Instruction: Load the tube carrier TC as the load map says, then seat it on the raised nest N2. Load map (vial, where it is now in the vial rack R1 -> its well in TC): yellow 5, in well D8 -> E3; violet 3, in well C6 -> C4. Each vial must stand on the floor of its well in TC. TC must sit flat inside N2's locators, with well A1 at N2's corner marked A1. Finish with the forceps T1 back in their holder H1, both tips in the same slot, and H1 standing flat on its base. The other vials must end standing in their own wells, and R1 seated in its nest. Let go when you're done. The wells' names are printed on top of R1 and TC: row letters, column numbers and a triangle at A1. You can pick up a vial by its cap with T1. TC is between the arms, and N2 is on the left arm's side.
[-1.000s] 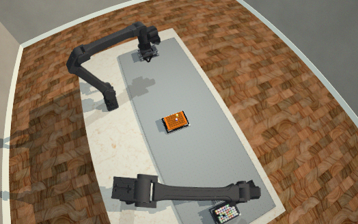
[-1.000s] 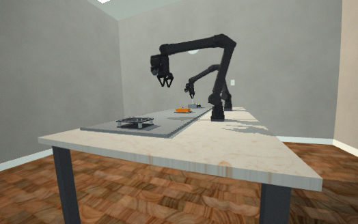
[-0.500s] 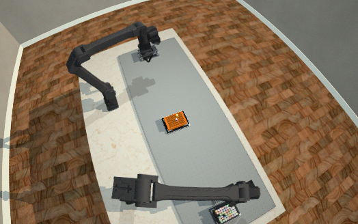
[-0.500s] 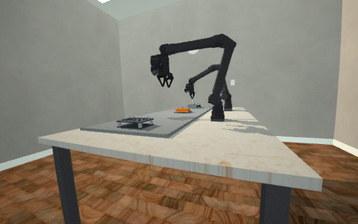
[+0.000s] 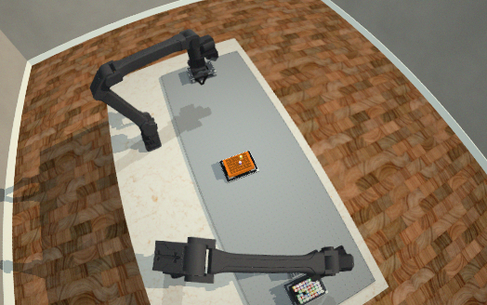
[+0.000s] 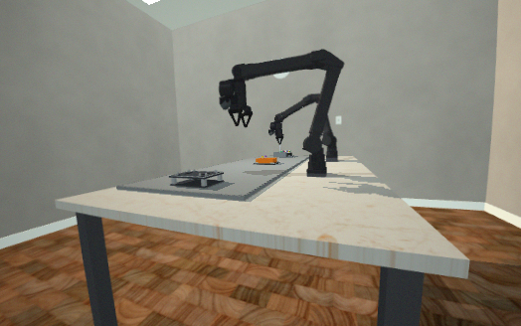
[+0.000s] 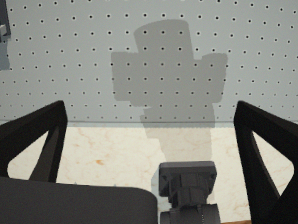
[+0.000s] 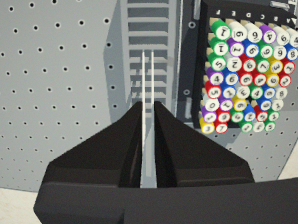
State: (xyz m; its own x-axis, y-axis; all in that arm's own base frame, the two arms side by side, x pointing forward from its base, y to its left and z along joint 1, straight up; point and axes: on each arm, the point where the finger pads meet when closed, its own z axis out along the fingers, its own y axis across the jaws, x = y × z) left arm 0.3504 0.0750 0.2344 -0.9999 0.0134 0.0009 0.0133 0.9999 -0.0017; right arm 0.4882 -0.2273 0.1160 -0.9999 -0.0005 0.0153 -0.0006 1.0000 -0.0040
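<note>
Now: the slotted grey holder 120 mm below my right hand.
</note>
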